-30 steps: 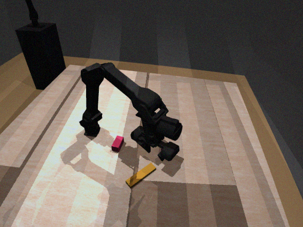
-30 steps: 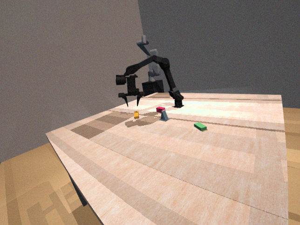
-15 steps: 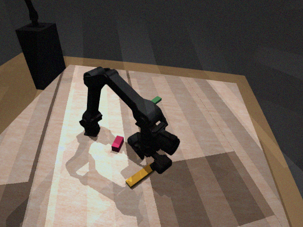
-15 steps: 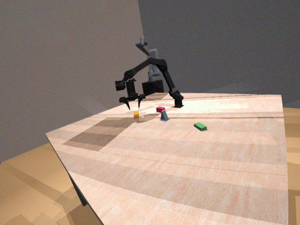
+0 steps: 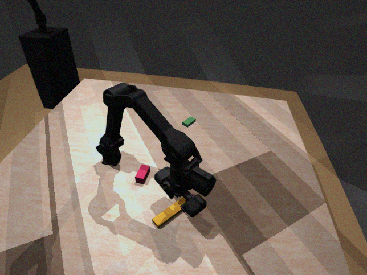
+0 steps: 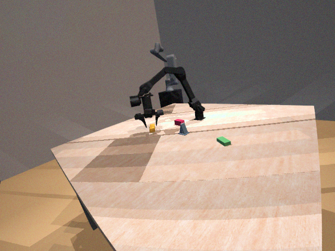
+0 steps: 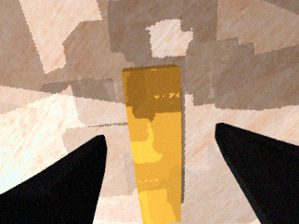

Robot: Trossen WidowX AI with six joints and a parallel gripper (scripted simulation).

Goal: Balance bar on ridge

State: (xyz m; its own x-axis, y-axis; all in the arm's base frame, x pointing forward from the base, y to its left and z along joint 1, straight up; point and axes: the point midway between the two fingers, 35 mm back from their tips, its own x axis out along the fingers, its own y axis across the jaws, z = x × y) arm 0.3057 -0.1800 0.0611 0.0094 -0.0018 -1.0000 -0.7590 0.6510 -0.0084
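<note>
Now: gripper tip 2 cm to the left of the bar, 2 cm past it and 2 cm above it. Also, from my gripper tip: green block 49 cm to the left, 2 cm below, 2 cm behind; then magenta block 15 cm behind, 11 cm to the left, 1 cm below.
</note>
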